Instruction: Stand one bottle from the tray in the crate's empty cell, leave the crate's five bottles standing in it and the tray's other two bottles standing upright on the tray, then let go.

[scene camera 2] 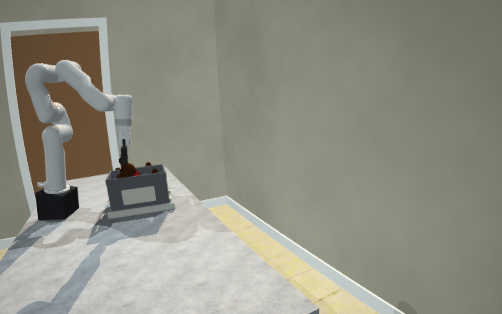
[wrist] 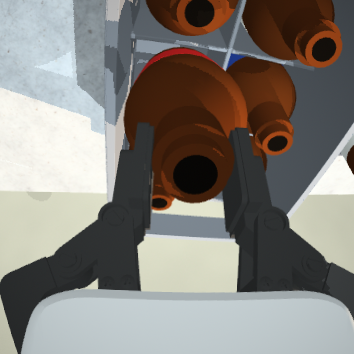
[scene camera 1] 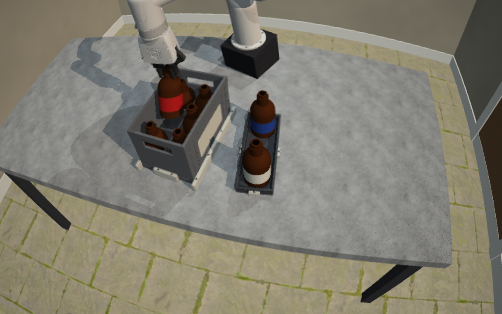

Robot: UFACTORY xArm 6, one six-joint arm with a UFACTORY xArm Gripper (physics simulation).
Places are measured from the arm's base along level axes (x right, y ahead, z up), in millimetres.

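Pixels of known places: gripper, between the fingertips: [scene camera 2: 124,163] [wrist: 189,144] [scene camera 1: 169,74]; arm's base, origin of its link: [scene camera 2: 57,189] [scene camera 1: 248,39].
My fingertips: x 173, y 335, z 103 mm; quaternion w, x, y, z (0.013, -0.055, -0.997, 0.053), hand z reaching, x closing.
Ahead of a thing's pixels: the offset from my fingertips to its top centre. "*": to the spot under its first point. Level surfaces: height alone.
My gripper [scene camera 1: 170,73] [scene camera 2: 124,162] [wrist: 189,144] is shut on the neck of the red-banded brown bottle {dx +1, dy +14, dz +33 mm} [scene camera 1: 171,103] [scene camera 2: 128,169] [wrist: 185,95]. The bottle hangs about upright, partly inside the grey crate {dx -32, dy +55, dz -53 mm} [scene camera 1: 160,158] [scene camera 2: 117,198] [wrist: 187,227], higher than its neighbours; a slight lean is hard to judge, and its base is hidden in the wrist view. Five brown bottles stand in the crate, among them one by the middle [scene camera 1: 191,121] and one at the right wall [scene camera 1: 203,97]. A blue-banded bottle {dx -260, dy -10, dz -68 mm} [scene camera 1: 263,117] and a white-banded bottle {dx -264, dy +163, dz -68 mm} [scene camera 1: 256,165] stand upright on the dark tray {* dx -313, dy +156, dz -203 mm} [scene camera 1: 275,172].
The crate's walls and thin cell dividers surround the held bottle. Pale strips [scene camera 1: 202,171] [scene camera 2: 142,211] run along the crate's foot. The tray stands right of the crate in scene camera 1, and the arm's black base block [scene camera 1: 250,57] [scene camera 2: 57,204] stands behind them on the grey table {dz -228 mm} [scene camera 1: 350,165].
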